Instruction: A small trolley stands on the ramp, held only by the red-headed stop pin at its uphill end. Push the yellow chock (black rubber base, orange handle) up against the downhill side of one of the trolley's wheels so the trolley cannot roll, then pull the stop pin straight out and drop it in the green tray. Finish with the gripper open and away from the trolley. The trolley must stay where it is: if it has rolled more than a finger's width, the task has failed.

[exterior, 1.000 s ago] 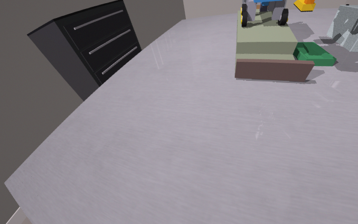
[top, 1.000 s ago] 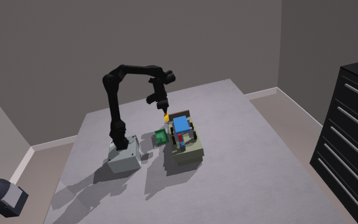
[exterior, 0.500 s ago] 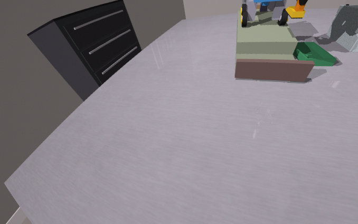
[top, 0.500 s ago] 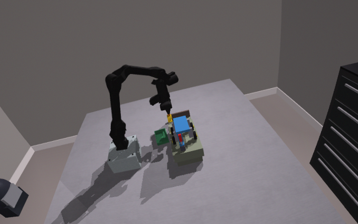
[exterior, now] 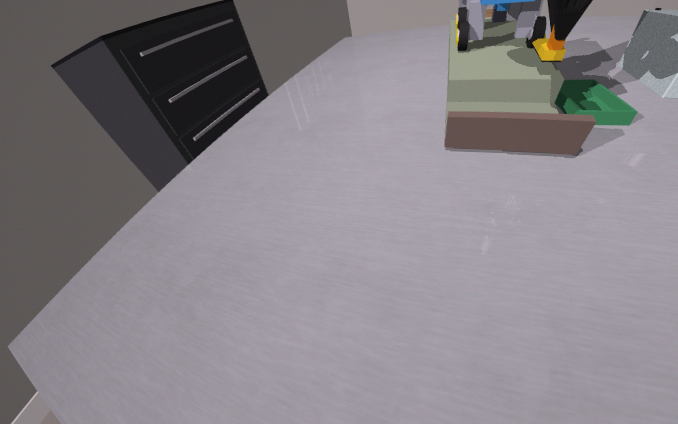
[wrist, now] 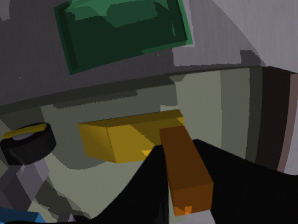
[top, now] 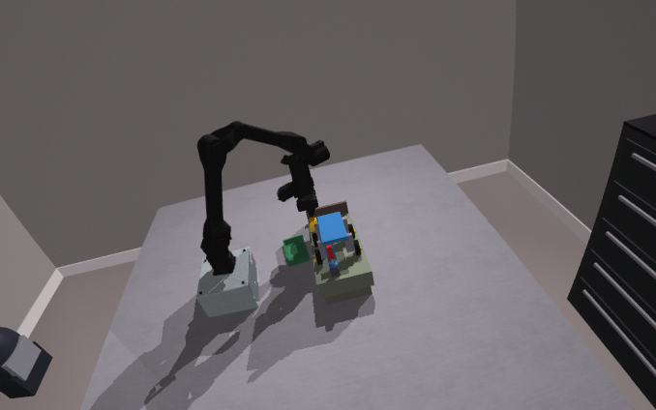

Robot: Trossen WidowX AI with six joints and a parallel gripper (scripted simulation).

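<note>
My gripper tip is 6 cm short of the red-headed stop pin, 24 cm to the left of it and 2 cm below it. The rest, counted from my gripper tip: trolley 7 cm ahead, 14 cm to the right, 1 cm above; green tray 7 cm behind, 5 cm to the right, 11 cm below; brown block 4 cm ahead, 11 cm to the left, 8 cm below.
</note>
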